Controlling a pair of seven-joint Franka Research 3 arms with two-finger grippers.
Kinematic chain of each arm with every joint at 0, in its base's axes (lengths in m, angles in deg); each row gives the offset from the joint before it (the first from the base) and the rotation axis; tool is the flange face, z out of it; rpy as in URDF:
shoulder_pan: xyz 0 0 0.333 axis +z
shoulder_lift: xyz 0 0 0 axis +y
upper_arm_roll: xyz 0 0 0.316 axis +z
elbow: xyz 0.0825 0 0 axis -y
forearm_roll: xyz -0.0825 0 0.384 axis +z
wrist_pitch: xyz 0 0 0 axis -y
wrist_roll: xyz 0.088 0 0 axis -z
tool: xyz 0 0 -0.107 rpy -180 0 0
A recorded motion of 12 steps. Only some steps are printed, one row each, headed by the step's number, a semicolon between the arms.
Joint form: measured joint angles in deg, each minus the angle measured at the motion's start. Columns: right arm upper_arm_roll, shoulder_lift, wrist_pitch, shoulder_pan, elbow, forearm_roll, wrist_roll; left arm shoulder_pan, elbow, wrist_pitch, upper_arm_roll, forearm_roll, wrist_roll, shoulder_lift.
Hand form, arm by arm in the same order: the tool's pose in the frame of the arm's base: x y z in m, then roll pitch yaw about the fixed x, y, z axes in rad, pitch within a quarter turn. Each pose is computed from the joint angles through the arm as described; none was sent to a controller.
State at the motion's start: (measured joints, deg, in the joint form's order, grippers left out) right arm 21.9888 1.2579 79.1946 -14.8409 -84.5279 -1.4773 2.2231; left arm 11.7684 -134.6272 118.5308 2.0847 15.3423 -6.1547 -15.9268
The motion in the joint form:
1: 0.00 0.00 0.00 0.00 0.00 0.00 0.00; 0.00 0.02 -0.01 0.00 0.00 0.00 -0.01
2: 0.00 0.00 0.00 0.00 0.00 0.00 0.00; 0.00 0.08 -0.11 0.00 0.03 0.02 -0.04
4: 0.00 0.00 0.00 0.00 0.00 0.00 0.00; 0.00 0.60 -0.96 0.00 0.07 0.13 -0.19
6: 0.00 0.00 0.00 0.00 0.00 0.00 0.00; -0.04 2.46 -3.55 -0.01 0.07 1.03 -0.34
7: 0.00 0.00 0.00 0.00 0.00 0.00 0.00; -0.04 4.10 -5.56 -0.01 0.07 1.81 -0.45
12: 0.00 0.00 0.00 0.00 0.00 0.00 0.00; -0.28 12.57 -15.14 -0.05 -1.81 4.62 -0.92
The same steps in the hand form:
1: 0.5375 0.0616 0.6421 3.1196 0.1126 0.0817; 0.4410 0.1234 0.4418 -2.9167 -0.0075 0.2182
2: 0.5375 0.0616 0.6421 3.1196 0.1126 0.0817; 0.4410 0.1235 0.4424 -2.9161 -0.0073 0.2180
4: 0.5375 0.0616 0.6421 3.1196 0.1126 0.0817; 0.4409 0.1241 0.4466 -2.9137 -0.0042 0.2192
6: 0.5375 0.0616 0.6421 3.1196 0.1126 0.0817; 0.4422 0.1256 0.4592 -2.9086 0.0082 0.2137
7: 0.5375 0.0616 0.6421 3.1196 0.1126 0.0817; 0.4434 0.1273 0.4707 -2.9049 0.0148 0.2089
12: 0.5375 0.0616 0.6421 3.1196 0.1126 0.0817; 0.4470 0.1290 0.5304 -2.9230 0.0318 0.2060

